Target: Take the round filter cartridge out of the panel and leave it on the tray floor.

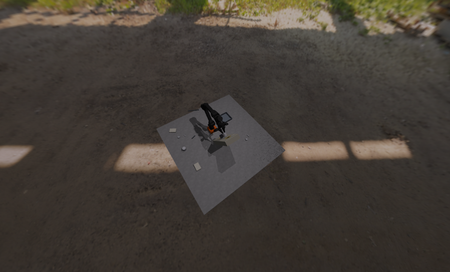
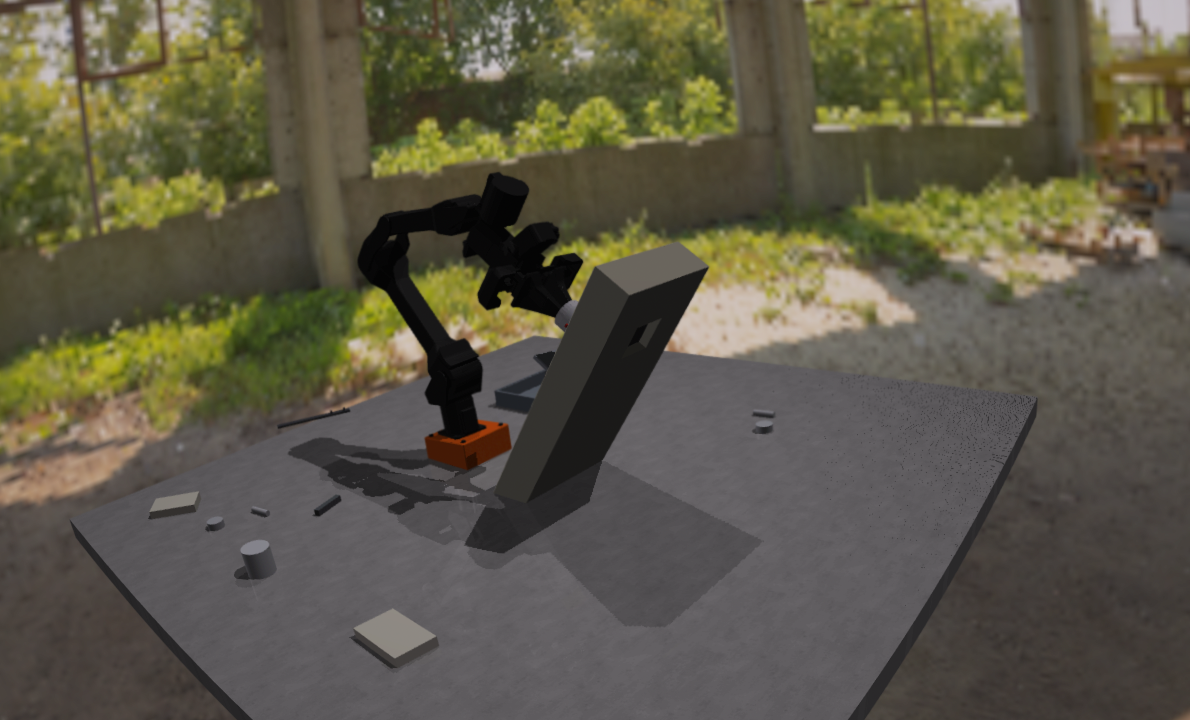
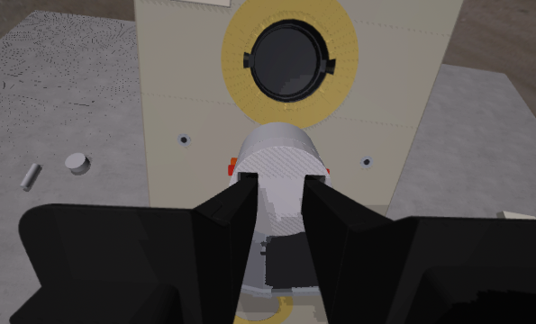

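My gripper tip is 1 cm short of the grey round filter cartridge and 1 cm above it. The rest, counted from my gripper tip: dark rod 32 cm to the right, 28 cm behind, 26 cm below; grey bracket 9 cm below, 1 cm behind; blue-grey tray 37 cm behind, 26 cm below, 24 cm to the left.
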